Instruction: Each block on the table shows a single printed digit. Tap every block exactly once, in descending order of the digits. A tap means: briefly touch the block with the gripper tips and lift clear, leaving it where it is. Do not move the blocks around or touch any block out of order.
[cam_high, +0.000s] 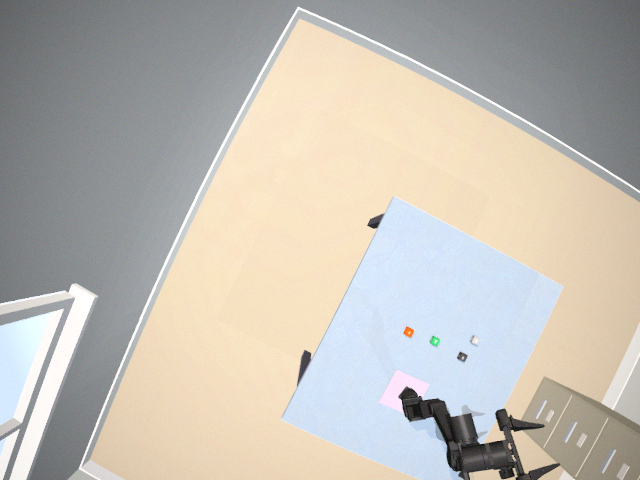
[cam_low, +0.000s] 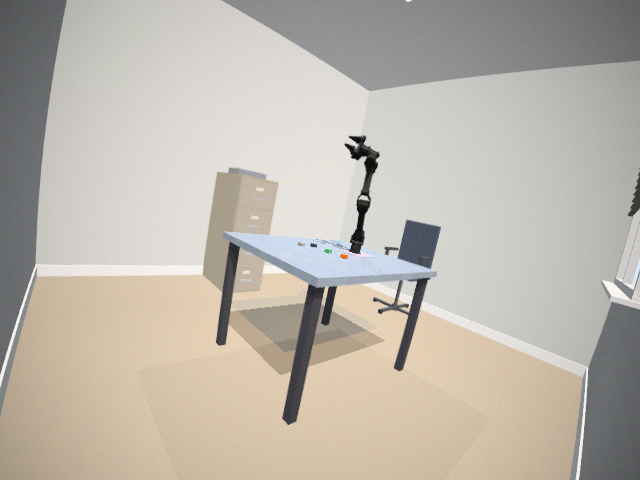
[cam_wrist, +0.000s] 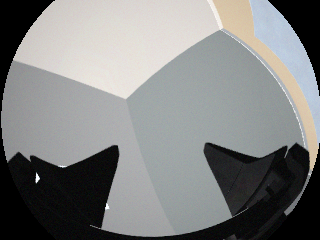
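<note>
Now: gripper tip 690 mm above the green block, 50 mm to the right of it and 10 mm short of it. From my gripper tip the other things lie so: grey block 690 mm below, 110 mm ahead, 100 mm to the right; then orange block 690 mm below, 170 mm to the left, 30 mm behind; then dark block 690 mm below, 100 mm to the right, 20 mm ahead.
</note>
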